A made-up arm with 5 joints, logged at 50 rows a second.
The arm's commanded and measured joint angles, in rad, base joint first. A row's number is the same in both.
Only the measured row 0 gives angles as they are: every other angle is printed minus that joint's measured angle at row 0.
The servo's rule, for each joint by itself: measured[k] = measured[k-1] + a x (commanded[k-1-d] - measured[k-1]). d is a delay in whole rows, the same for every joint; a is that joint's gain. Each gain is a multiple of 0.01, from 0.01 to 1. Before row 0 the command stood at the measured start. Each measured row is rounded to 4 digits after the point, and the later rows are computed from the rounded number. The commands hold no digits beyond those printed.
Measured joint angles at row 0: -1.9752 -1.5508 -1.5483 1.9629 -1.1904
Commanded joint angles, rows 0 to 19: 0.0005 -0.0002 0.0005 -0.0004 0.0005; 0.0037 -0.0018 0.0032 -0.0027 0.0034; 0.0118 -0.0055 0.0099 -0.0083 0.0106; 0.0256 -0.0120 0.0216 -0.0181 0.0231; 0.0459 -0.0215 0.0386 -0.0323 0.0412; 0.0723 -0.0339 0.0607 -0.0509 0.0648; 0.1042 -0.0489 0.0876 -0.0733 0.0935; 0.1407 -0.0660 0.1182 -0.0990 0.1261; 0.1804 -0.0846 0.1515 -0.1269 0.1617; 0.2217 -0.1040 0.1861 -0.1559 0.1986; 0.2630 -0.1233 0.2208 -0.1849 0.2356; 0.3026 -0.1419 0.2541 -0.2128 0.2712; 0.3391 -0.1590 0.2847 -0.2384 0.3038; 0.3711 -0.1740 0.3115 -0.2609 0.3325; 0.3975 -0.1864 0.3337 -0.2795 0.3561; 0.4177 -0.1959 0.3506 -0.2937 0.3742; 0.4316 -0.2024 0.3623 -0.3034 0.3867; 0.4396 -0.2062 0.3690 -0.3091 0.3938; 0.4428 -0.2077 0.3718 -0.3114 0.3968; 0.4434 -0.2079 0.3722 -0.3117 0.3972
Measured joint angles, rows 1 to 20: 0.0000 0.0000 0.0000 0.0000 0.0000; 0.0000 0.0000 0.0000 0.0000 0.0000; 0.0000 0.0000 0.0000 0.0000 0.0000; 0.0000 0.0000 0.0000 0.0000 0.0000; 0.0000 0.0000 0.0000 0.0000 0.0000; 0.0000 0.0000 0.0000 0.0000 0.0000; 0.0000 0.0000 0.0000 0.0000 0.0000; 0.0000 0.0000 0.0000 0.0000 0.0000; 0.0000 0.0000 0.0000 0.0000 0.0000; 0.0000 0.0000 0.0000 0.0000 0.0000; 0.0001 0.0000 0.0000 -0.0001 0.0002; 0.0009 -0.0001 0.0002 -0.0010 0.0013; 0.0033 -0.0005 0.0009 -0.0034 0.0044; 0.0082 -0.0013 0.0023 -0.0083 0.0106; 0.0165 -0.0027 0.0048 -0.0162 0.0207; 0.0288 -0.0049 0.0087 -0.0277 0.0353; 0.0454 -0.0080 0.0142 -0.0427 0.0545; 0.0664 -0.0121 0.0215 -0.0613 0.0781; 0.0915 -0.0172 0.0306 -0.0829 0.1057; 0.1201 -0.0233 0.0415 -0.1070 0.1364
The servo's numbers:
d 10
a 0.22 0.07 0.07 0.33 0.33

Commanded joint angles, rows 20 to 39: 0.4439 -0.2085 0.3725 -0.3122 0.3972; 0.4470 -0.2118 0.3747 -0.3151 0.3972; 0.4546 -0.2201 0.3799 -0.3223 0.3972; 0.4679 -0.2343 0.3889 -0.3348 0.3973; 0.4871 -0.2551 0.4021 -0.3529 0.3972; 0.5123 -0.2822 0.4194 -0.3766 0.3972; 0.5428 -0.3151 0.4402 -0.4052 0.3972; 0.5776 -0.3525 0.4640 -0.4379 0.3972; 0.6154 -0.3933 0.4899 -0.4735 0.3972; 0.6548 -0.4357 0.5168 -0.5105 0.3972; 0.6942 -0.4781 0.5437 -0.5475 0.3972; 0.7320 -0.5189 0.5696 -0.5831 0.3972; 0.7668 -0.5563 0.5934 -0.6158 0.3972; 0.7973 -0.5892 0.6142 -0.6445 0.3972; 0.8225 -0.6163 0.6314 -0.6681 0.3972; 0.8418 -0.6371 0.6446 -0.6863 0.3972; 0.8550 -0.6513 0.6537 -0.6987 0.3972; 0.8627 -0.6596 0.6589 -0.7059 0.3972; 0.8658 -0.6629 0.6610 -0.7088 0.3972; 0.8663 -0.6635 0.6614 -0.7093 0.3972
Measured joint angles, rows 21 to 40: 0.1515 -0.0303 0.0541 -0.1327 0.1691; 0.1847 -0.0381 0.0681 -0.1591 0.2028; 0.2187 -0.0466 0.0833 -0.1853 0.2361; 0.2522 -0.0555 0.0993 -0.2102 0.2679; 0.2842 -0.0647 0.1157 -0.2331 0.2970; 0.3136 -0.0739 0.1321 -0.2531 0.3225; 0.3396 -0.0829 0.1482 -0.2697 0.3437; 0.3616 -0.0915 0.1637 -0.2827 0.3602; 0.3795 -0.0996 0.1783 -0.2922 0.3723; 0.3936 -0.1072 0.1919 -0.2986 0.3805; 0.4047 -0.1143 0.2045 -0.3031 0.3860; 0.4140 -0.1211 0.2164 -0.3071 0.3897; 0.4229 -0.1280 0.2278 -0.3121 0.3922; 0.4328 -0.1354 0.2391 -0.3196 0.3939; 0.4447 -0.1438 0.2505 -0.3306 0.3950; 0.4596 -0.1535 0.2623 -0.3458 0.3957; 0.4779 -0.1648 0.2748 -0.3654 0.3962; 0.4998 -0.1779 0.2880 -0.3893 0.3965; 0.5252 -0.1930 0.3021 -0.4171 0.3967; 0.5537 -0.2100 0.3171 -0.4479 0.3969
